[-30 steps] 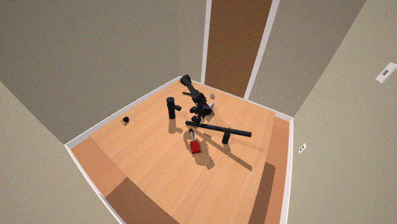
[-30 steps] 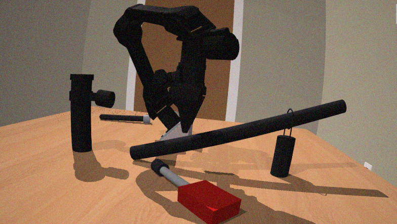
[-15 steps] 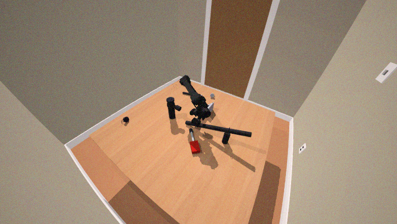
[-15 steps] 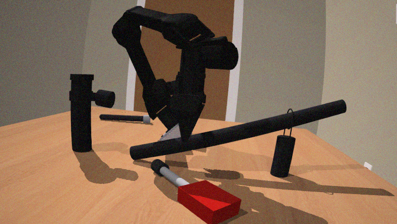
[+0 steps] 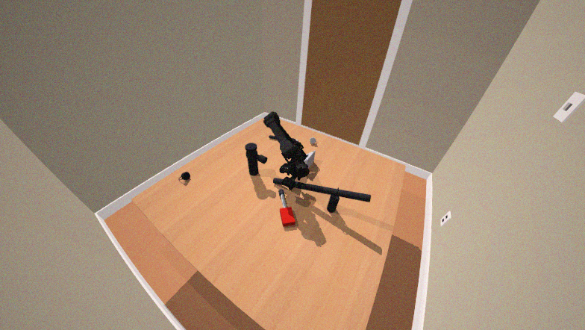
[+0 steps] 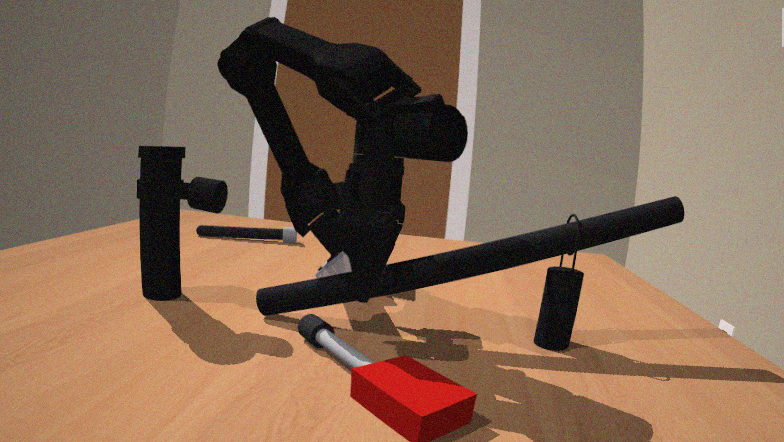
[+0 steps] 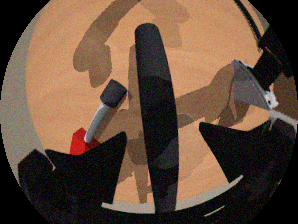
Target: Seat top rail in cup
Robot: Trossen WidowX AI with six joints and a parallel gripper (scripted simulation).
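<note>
Right now my gripper tip is 120 mm short of the red-headed mallet, 10 mm to the right of it and 40 mm above it. From my gripper tip the other things lie so: short black line post (10 mm behind, 240 mm to the left, 60 mm above).
</note>
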